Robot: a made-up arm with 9 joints. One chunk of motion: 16 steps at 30 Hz.
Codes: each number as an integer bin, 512 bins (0 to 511) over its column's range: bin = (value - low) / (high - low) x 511, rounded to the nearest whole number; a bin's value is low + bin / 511 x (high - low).
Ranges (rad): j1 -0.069..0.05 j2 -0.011..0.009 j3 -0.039..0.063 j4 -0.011..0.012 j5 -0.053..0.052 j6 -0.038..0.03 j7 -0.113..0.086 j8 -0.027..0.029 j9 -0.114..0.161
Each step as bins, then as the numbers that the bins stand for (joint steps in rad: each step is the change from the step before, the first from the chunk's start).
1 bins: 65 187 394 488 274 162 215 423 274
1 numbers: -0.05386 -0.00368 0.03965 0.01096 0.00330 -0.01644 -0.02927 0.01936 0.03346
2 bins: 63 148 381 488 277 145 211 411 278
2 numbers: -0.05433 -0.00521 0.03705 0.01096 0.00392 -0.01870 -0.03083 0.01804 0.03561
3 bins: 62 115 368 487 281 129 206 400 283
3 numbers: -0.05456 -0.00650 0.03446 0.01092 0.00474 -0.02083 -0.03278 0.01684 0.03830
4 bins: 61 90 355 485 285 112 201 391 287
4 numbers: -0.05479 -0.00748 0.03186 0.01083 0.00556 -0.02310 -0.03472 0.01585 0.04045
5 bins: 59 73 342 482 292 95 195 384 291
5 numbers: -0.05526 -0.00814 0.02927 0.01069 0.00700 -0.02536 -0.03706 0.01508 0.04260
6 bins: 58 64 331 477 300 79 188 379 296
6 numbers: -0.05549 -0.00850 0.02707 0.01047 0.00864 -0.02749 -0.03979 0.01453 0.04530
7 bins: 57 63 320 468 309 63 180 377 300
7 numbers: -0.05573 -0.00853 0.02487 0.01006 0.01049 -0.02962 -0.04290 0.01432 0.04745
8 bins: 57 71 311 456 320 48 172 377 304
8 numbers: -0.05573 -0.00822 0.02308 0.00952 0.01275 -0.03161 -0.04602 0.01432 0.04960
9 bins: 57 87 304 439 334 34 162 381 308
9 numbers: -0.05573 -0.00759 0.02168 0.00876 0.01563 -0.03348 -0.04991 0.01475 0.05175
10 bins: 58 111 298 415 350 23 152 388 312
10 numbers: -0.05549 -0.00666 0.02048 0.00768 0.01892 -0.03494 -0.05381 0.01552 0.05391
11 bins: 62 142 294 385 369 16 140 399 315
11 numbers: -0.05456 -0.00544 0.01968 0.00633 0.02282 -0.03587 -0.05848 0.01673 0.05552
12 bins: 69 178 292 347 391 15 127 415 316
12 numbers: -0.05293 -0.00403 0.01929 0.00462 0.02734 -0.03600 -0.06354 0.01848 0.05606
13 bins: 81 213 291 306 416 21 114 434 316
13 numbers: -0.05014 -0.00266 0.01909 0.00277 0.03248 -0.03521 -0.06860 0.02056 0.05606
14 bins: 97 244 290 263 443 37 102 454 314
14 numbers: -0.04641 -0.00145 0.01889 0.00084 0.03803 -0.03308 -0.07328 0.02275 0.05498
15 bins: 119 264 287 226 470 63 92 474 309
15 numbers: -0.04129 -0.00067 0.01829 -0.00083 0.04358 -0.02962 -0.07717 0.02495 0.05229
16 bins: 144 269 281 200 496 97 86 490 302
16 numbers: -0.03547 -0.00047 0.01709 -0.00200 0.04892 -0.02509 -0.07951 0.02670 0.04852
